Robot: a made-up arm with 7 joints. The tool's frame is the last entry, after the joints.
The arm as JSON. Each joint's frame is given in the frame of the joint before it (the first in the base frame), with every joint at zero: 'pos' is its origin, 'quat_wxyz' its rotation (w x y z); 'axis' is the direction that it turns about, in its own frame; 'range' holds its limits. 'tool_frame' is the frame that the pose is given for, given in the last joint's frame.
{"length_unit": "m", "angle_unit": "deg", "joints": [
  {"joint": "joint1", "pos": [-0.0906, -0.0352, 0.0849], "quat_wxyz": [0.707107, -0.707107, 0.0, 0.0], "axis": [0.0, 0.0, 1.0], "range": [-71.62, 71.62]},
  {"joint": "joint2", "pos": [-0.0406, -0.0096, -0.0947], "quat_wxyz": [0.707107, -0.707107, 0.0, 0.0], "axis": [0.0, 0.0, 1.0], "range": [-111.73, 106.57]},
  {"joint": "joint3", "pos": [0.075, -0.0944, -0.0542], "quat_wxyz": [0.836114, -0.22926, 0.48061, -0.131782], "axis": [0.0, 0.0, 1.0], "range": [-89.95, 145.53]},
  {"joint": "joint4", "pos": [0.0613, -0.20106, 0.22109], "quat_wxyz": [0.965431, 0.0, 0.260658, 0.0], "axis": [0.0, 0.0, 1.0], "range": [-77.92, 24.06]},
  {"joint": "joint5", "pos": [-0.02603, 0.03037, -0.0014], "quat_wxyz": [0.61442, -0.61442, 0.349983, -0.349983], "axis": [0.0, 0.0, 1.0], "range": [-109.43, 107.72]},
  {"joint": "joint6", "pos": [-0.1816, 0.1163, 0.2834], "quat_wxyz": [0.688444, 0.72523, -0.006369, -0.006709], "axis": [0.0, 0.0, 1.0], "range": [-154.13, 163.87]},
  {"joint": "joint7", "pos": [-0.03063, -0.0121, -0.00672], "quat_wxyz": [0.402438, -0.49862, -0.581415, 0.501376], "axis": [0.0, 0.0, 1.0], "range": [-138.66, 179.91]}
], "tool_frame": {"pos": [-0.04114, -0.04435, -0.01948], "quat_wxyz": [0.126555, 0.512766, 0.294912, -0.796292]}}
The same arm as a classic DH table. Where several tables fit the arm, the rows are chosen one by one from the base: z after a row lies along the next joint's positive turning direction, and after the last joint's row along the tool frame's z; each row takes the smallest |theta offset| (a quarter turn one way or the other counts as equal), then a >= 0, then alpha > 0; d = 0 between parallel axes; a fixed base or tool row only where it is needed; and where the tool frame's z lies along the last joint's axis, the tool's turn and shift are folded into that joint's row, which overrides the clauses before.
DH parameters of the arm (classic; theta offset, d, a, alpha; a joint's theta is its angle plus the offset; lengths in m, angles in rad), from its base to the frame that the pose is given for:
base (fixed): 0 0.0849 -0.0906 -1.5708
joint1: 0 -0.1299 -0.0406 -1.5708
joint2: -1.282 -0.0854 0.1118 -1.1231
joint3: -0.6014 0.1658 0.2011 -0.5274
joint4: 0.5352 0.1204 -0.0394 -1.5708
joint5: -0.0185 0.2706 -0.1837 1.6228
joint6: -1.3862 -0.1141 0.0062 1.745
joint7: -0.8587 -0.0055 -0.0086 -1.2659
tool (fixed): 1.2065 0.0628 0 0
Joint limits (rad, base to tool): -1.25..1.25 -1.9501..1.86 -1.5699..2.54 -1.36..0.4199 -1.9099..1.8801 -2.6901..2.8601 -2.4201..3.14

